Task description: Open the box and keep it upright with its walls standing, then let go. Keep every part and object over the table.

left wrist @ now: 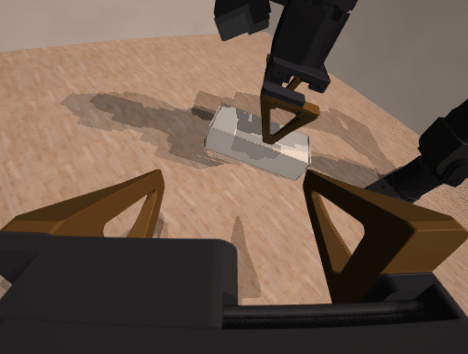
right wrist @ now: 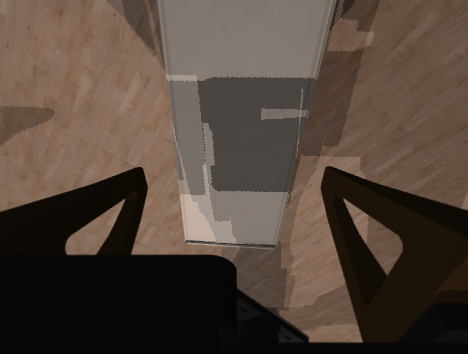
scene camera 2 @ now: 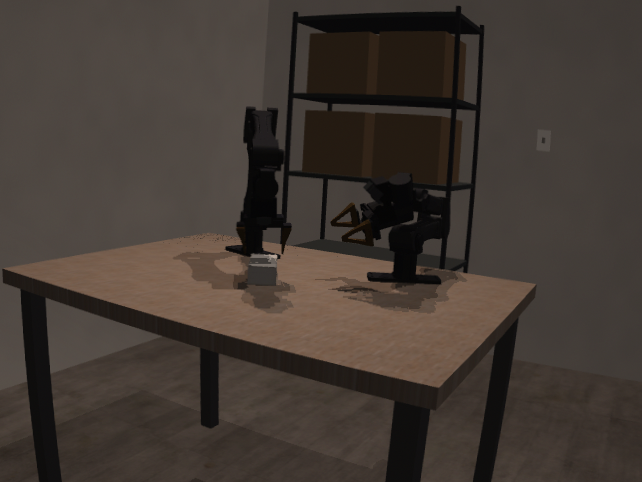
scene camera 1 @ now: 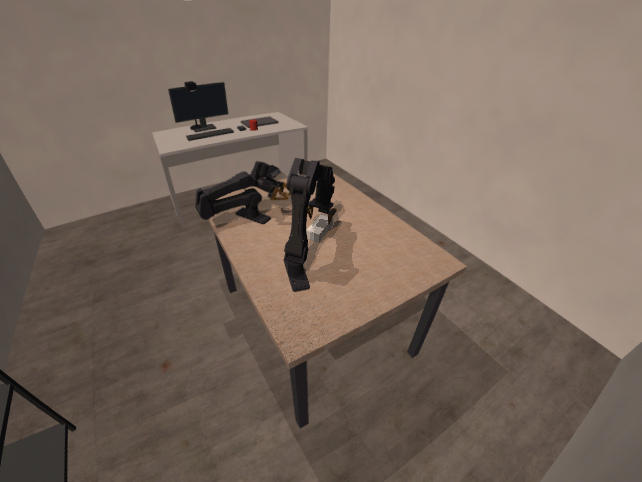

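Seen in the pictures: left gripper, fingertip midpoint: (left wrist: 233, 177) (scene camera 2: 336, 231) (scene camera 1: 290, 196); right gripper, fingertip midpoint: (left wrist: 269, 123) (right wrist: 234, 177) (scene camera 2: 263, 253) (scene camera 1: 319, 221); left arm's base, origin of the base link: (scene camera 2: 403, 279) (scene camera 1: 253, 216); right arm's base, origin of the base link: (left wrist: 398, 189) (right wrist: 256, 321) (scene camera 1: 296, 273).
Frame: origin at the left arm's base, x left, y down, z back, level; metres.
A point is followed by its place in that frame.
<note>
A long white-grey box (scene camera 1: 316, 232) @[x -0.401, y -0.045, z 0.007 m] (scene camera 2: 262, 275) @[x -0.374, y -0.024, z -0.146 m] (left wrist: 250, 152) @[x -0.344, y -0.026, z -0.071 m] (right wrist: 240, 50) @[x -0.376, y -0.046, z -0.119 m] lies flat on the table, its top looking closed. Shadows darken part of the top. My right gripper (scene camera 1: 320, 218) @[x -0.380, y -0.063, z -0.062 m] (scene camera 2: 263, 253) @[x -0.380, y -0.063, z -0.062 m] (right wrist: 234, 177) @[x -0.380, y -0.063, z -0.062 m] is open and empty, pointing down above the box. In the right wrist view its fingers stand on either side of the box's near end. In the left wrist view one right finger overlaps the box top. My left gripper (scene camera 1: 285, 196) @[x -0.196, y -0.137, z -0.084 m] (scene camera 2: 337, 231) @[x -0.196, y -0.137, z -0.084 m] (left wrist: 233, 177) @[x -0.196, y -0.137, z -0.084 m] is open and empty, held above the table to one side of the box.
The wooden table (scene camera 1: 394, 259) @[x -0.776, y 0.000, z -0.050 m] (scene camera 2: 363, 316) @[x -0.135, y 0.000, z -0.376 m] carries both arm bases. In scene camera 1, a white desk (scene camera 1: 176, 142) with a monitor (scene camera 1: 199, 102) and a red mug (scene camera 1: 253, 125) stands behind. In scene camera 2, a black shelf rack (scene camera 2: 378, 21) holds brown boxes (scene camera 2: 409, 64).
</note>
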